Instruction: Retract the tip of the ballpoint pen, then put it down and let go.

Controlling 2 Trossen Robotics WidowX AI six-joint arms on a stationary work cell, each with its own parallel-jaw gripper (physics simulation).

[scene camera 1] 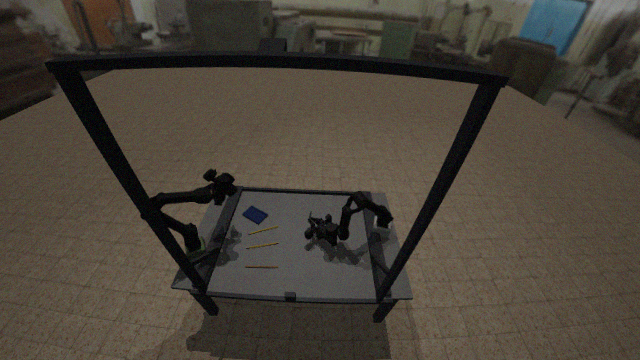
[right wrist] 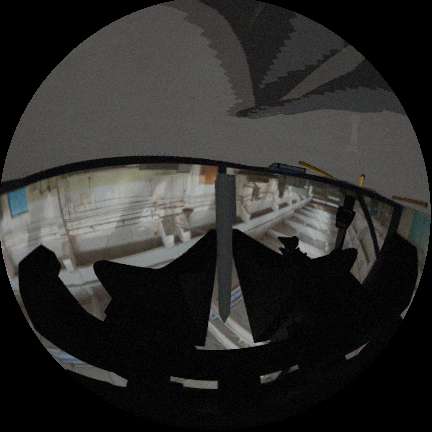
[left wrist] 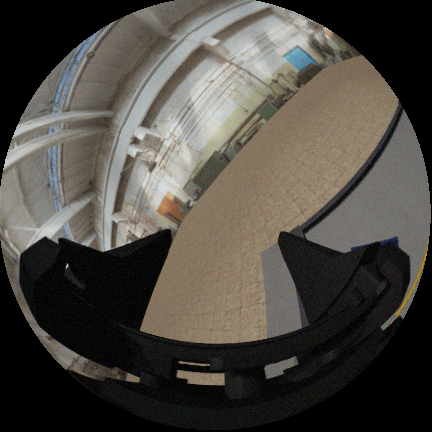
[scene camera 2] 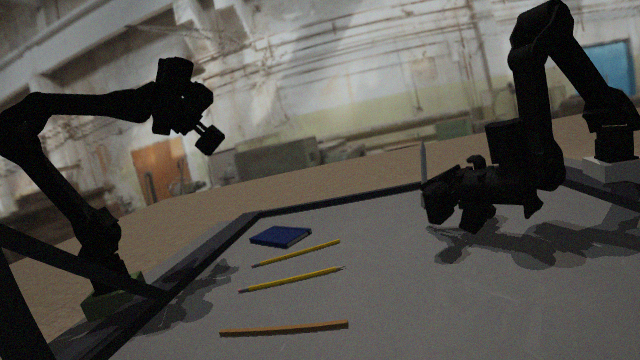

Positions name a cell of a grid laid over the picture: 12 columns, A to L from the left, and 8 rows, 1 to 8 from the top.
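Note:
Open and holding nothing, my left gripper (scene camera 2: D3) is visible to me at (left wrist: G5) too. My right gripper (scene camera 2: H5) is in sight, and the right wrist view shows that gripper as well (right wrist: G5). A blue notebook (scene camera 2: F6) rests on the table.

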